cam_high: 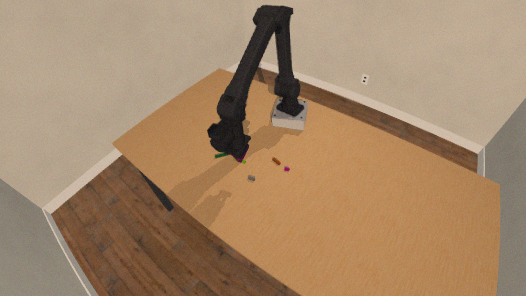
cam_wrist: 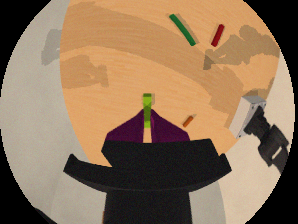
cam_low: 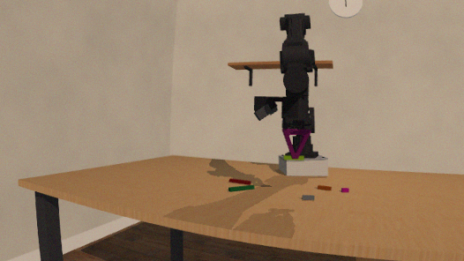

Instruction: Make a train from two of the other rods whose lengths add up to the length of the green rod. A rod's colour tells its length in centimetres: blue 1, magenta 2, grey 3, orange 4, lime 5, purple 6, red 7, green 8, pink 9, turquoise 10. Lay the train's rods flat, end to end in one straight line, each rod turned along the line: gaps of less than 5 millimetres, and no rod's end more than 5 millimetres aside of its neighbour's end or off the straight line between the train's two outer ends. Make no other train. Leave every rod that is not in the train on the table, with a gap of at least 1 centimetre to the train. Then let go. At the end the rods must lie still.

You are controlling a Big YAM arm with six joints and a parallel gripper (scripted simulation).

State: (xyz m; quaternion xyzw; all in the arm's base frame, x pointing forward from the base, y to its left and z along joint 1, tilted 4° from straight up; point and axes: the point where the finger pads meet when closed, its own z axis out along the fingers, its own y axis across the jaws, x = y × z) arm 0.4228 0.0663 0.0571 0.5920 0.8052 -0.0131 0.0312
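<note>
The grey rod is 11 cm below my hand, 4 cm to the left of it and 1 cm behind it. Also, from my hand: lime rod: 1 cm below; green rod: 15 cm to the right, 11 cm below, 3 cm behind; orange rod: 15 cm behind, 11 cm below, 6 cm to the left.
</note>
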